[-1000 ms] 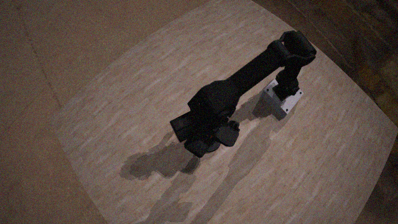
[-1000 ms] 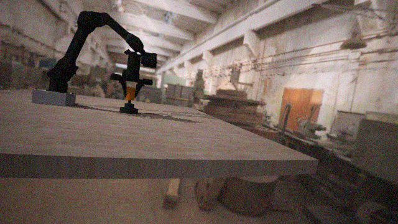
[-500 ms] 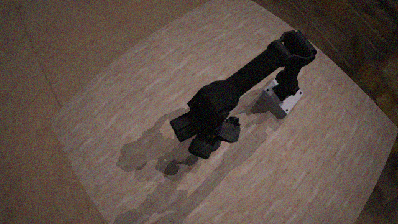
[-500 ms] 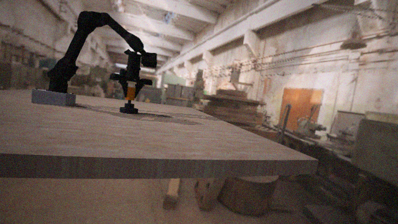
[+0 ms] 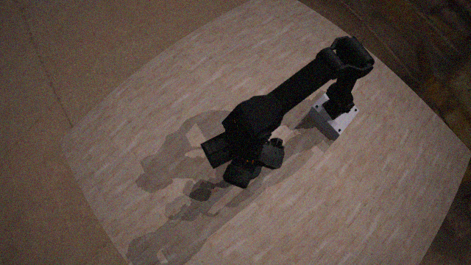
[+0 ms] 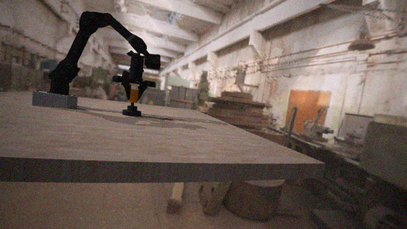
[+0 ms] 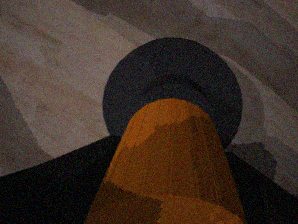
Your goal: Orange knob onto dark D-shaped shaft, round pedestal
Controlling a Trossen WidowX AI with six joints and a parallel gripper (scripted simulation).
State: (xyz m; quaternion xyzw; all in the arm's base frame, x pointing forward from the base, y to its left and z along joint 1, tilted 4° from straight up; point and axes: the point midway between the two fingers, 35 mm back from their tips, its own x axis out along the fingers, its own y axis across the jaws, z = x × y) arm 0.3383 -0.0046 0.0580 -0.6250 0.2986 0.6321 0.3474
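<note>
My gripper tip is 2 cm below the orange knob. From my gripper tip the other things lie so: dark pedestal 4 cm below.
</note>
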